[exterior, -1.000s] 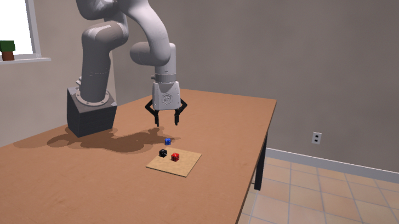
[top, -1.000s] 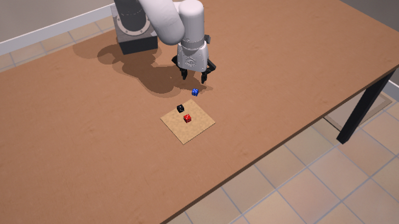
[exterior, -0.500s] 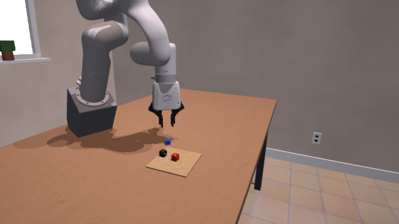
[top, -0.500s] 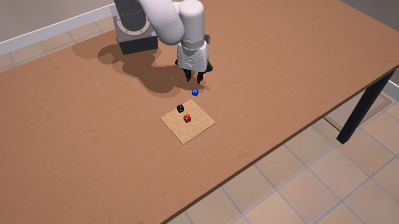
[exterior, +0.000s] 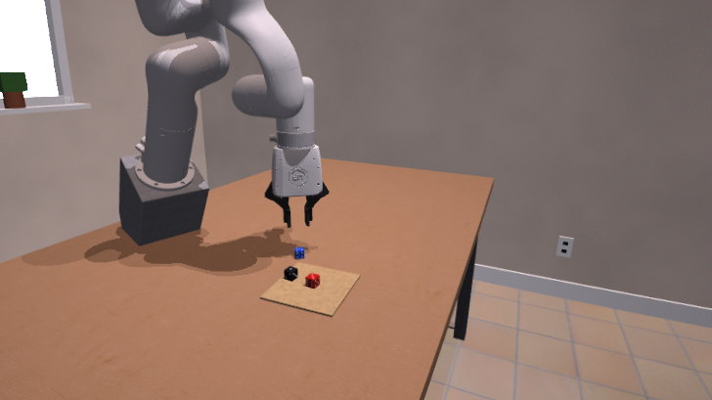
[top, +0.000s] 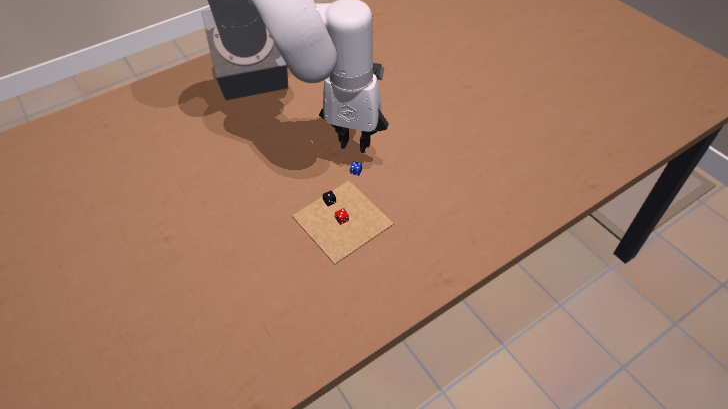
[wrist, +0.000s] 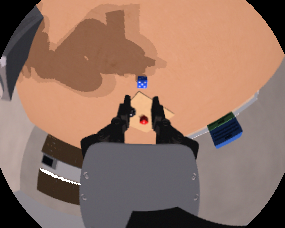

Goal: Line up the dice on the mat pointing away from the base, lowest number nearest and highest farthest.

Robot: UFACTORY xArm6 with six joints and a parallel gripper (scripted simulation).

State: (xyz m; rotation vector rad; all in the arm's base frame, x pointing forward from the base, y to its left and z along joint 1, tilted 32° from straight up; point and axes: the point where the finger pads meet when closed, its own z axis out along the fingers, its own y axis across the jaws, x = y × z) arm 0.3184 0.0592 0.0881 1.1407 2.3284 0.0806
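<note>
My hand is 9 cm above the blue die. From my hand the other things lie so: red die (8 cm ahead, 10 cm to the right, 8 cm below); then black die (3 cm ahead, 9 cm to the right, 8 cm below); then tan mat (8 cm ahead, 10 cm to the right, 9 cm below).
</note>
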